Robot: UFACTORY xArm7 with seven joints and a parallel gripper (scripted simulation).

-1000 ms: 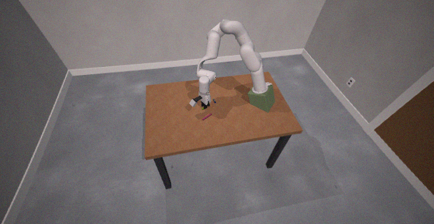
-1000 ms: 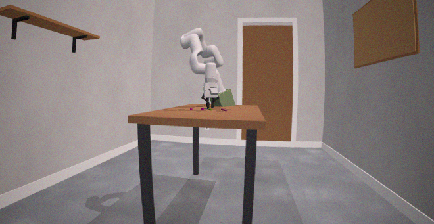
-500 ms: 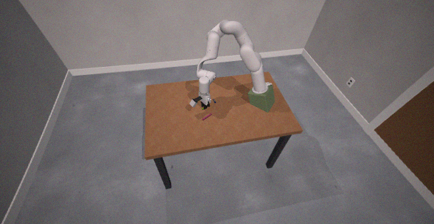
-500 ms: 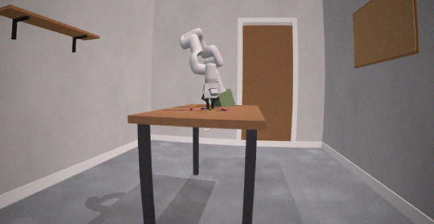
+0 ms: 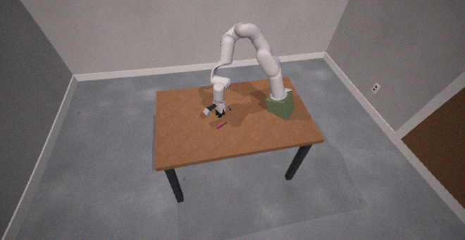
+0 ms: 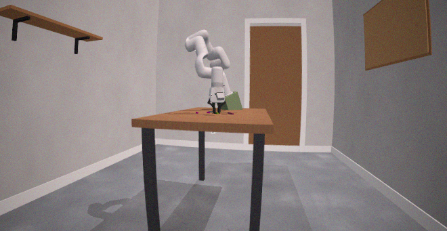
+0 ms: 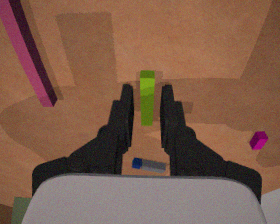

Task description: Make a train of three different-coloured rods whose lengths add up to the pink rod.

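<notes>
Right now my hand is 20 mm above the lime rod. From my hand the other things lie so: pink rod 10 mm behind, 90 mm to the left, 20 mm below; then grey rod 90 mm behind, 60 mm to the right, 20 mm below; then blue rod 100 mm behind, 40 mm to the right, 20 mm below.
</notes>
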